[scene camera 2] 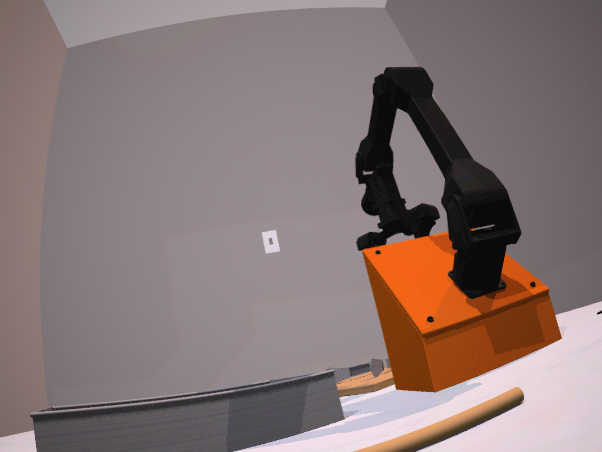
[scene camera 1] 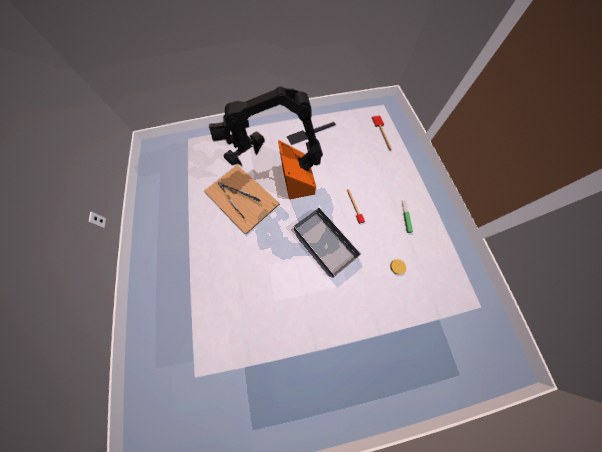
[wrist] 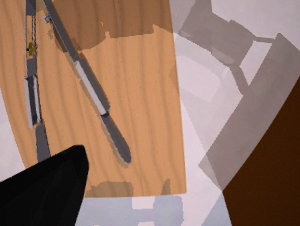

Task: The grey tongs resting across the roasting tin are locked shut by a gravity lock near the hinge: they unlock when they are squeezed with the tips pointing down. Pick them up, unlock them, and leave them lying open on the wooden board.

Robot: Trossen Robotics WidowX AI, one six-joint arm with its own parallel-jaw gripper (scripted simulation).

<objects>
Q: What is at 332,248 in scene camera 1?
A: A roasting tin.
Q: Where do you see a wooden board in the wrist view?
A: At 132,57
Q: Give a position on a wooden board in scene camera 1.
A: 254,211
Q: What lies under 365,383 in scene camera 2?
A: A wooden board.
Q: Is my gripper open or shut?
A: Open.
</objects>
